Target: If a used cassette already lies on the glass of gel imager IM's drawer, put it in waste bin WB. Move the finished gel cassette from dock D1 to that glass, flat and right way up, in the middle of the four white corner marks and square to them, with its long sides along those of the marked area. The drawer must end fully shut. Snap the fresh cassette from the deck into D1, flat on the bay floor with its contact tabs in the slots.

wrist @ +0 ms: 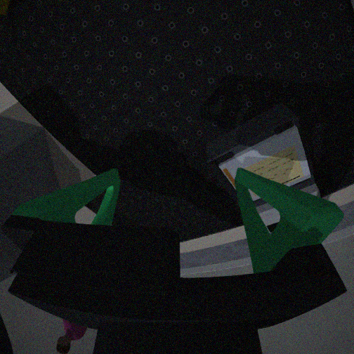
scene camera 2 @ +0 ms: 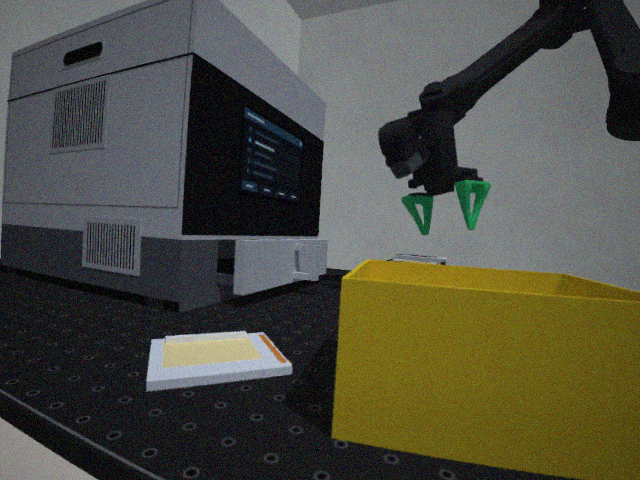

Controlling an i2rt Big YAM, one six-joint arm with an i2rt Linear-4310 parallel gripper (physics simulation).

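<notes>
My gripper (scene camera 2: 448, 230) (wrist: 177, 174) is open and empty, with green fingers pointing down, high above the deck and beyond the bin. In the wrist view, the finished gel cassette (wrist: 287, 162), with dark bands on its yellow window, lies in dock D1 (wrist: 240, 142), partly behind the right finger. In the scene view, the dock area (scene camera 2: 419, 258) barely shows over the bin's rim. The fresh cassette (scene camera 2: 211, 353), white with a yellow window and orange strip, lies flat on the deck. The drawer (scene camera 2: 266, 266) of imager IM (scene camera 2: 139, 180) stands out from its body; its glass is hidden.
The yellow waste bin WB (scene camera 2: 465, 361) (wrist: 4, 6) stands at the right of the scene view, near the fresh cassette. The dark perforated deck (scene camera 2: 118, 408) (wrist: 140, 65) runs under everything. A light strip runs along the deck's edge in the wrist view.
</notes>
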